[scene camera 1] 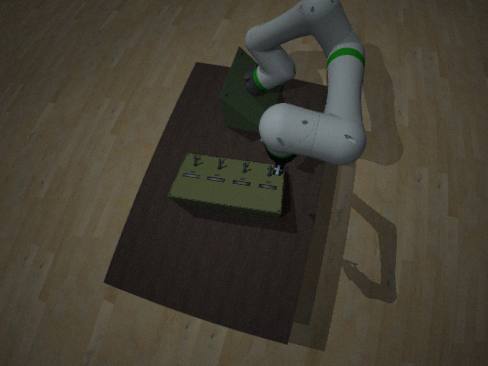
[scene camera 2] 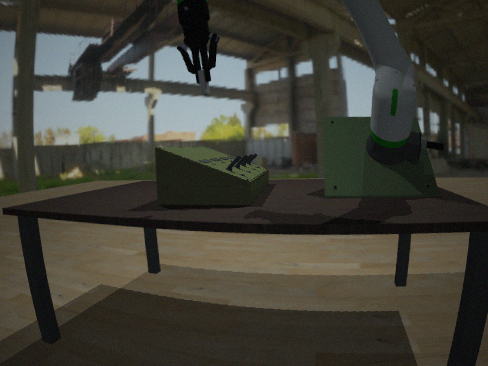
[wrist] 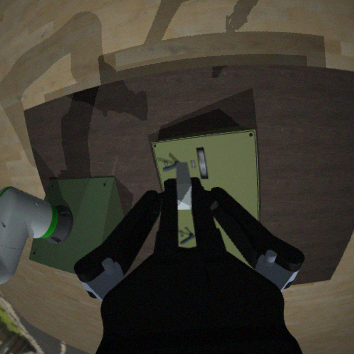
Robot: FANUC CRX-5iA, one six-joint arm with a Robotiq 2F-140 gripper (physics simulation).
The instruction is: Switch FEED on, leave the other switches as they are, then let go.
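Frame: origin at the arm's base, x ahead, y left, z up, level; centimetres.
Seen in the pictures: gripper, fingertip midpoint: [scene camera 1: 281, 168] [scene camera 2: 205, 94] [wrist: 181, 171]; arm's base, link origin: [scene camera 1: 253, 83] [scene camera 2: 387, 147] [wrist: 58, 224].
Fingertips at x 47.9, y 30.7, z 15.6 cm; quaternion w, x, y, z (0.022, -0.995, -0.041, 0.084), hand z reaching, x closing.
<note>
Offsets run from my fingertips to a thing's top centre. "pt": to the spot under its first point. Level surfaces: height alone.
A yellow-green sloped switch box [scene camera 1: 225, 197] [scene camera 2: 200, 182] [wrist: 230, 165] stands on the table. Four dark levers stand in a row near its low edge, and in scene camera 2 they appear to lean the same way, away from the label plates. The FEED switch {dx -5.3, dy -5.4, dz -17.0 cm} [scene camera 1: 270, 171] [wrist: 170, 167] is the end lever nearest the arm; its label plate {pt dx +2.5, dy -3.2, dz -18.5 cm} [scene camera 1: 268, 186] [wrist: 202, 163] is too blurred to read. My gripper [scene camera 1: 278, 170] [scene camera 2: 204, 92] [wrist: 181, 171] is shut and empty. It hangs well above the box, apart from the levers, and hides part of the row in the wrist view.
A dark green slanted block [scene camera 1: 235, 107] [scene camera 2: 347, 157] [wrist: 85, 215] stands on the dark table {dz -29.7 cm} [scene camera 1: 200, 270] [scene camera 2: 100, 197] [wrist: 305, 150], beside the box. The arm's round base [scene camera 1: 254, 82] [scene camera 2: 392, 150] [wrist: 61, 223] is at this block. The arm reaches over the table edge in scene camera 1.
</note>
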